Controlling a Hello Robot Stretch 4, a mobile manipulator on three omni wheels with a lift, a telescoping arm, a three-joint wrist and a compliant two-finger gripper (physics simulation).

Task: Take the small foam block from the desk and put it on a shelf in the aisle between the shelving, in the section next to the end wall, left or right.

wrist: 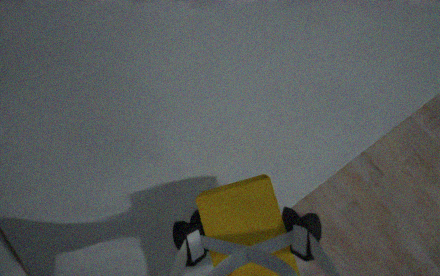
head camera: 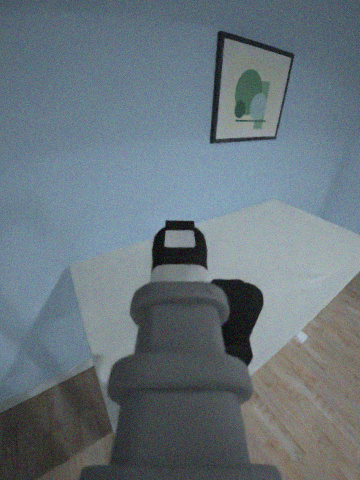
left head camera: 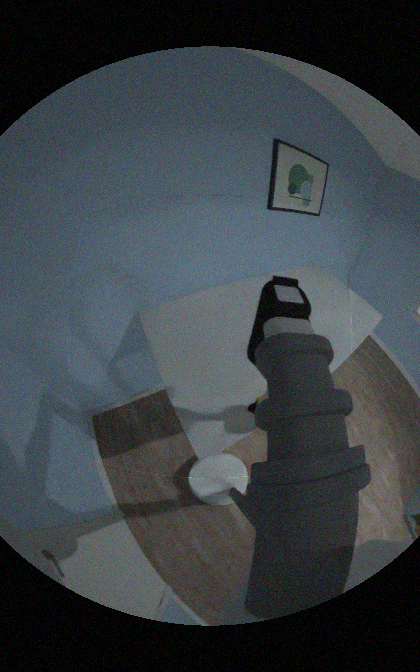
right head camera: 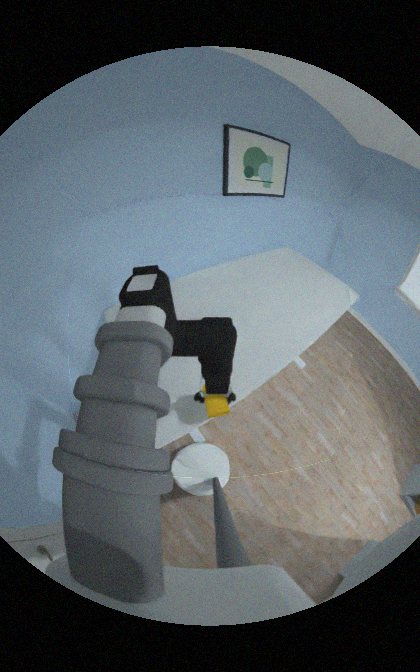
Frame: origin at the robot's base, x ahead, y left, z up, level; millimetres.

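Seen in the pictures: gripper, fingertip midpoint: (wrist: pixel 244 224).
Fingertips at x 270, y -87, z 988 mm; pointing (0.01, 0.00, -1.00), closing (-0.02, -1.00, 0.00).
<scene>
A point is followed by its place in that frame.
The yellow foam block (right head camera: pixel 217 405) (wrist: pixel 241 209) @[x 291, y -85, z 1029 mm] is between the two dark fingertips of my gripper (right head camera: pixel 215 397) (wrist: pixel 244 224) @[x 270, y -87, z 988 mm], which is shut on it. The block is held above the near edge of the white desk (head camera: pixel 300 250) @[x 877, y -638, z 922 mm] (left head camera: pixel 200 340) (right head camera: pixel 280 300) (wrist: pixel 250 90) @[x 410, y -110, z 922 mm], and a shadow lies on the desk top to its left. In the left head camera view the arm hides most of the gripper, and a small bit of yellow shows beside the arm. In the head camera view the block is hidden behind the arm. The aisle shelving named in the task cannot be made out clearly.
A round white object (left head camera: pixel 218 478) (right head camera: pixel 200 468) is on the wooden floor (right head camera: pixel 300 440) near the desk's corner. A framed picture (head camera: pixel 252 90) @[x 1316, y -376, z 1625 mm] (left head camera: pixel 298 178) (right head camera: pixel 256 161) hangs on the blue wall behind the desk. A grey structure (right head camera: pixel 367 555) stands at the lower right.
</scene>
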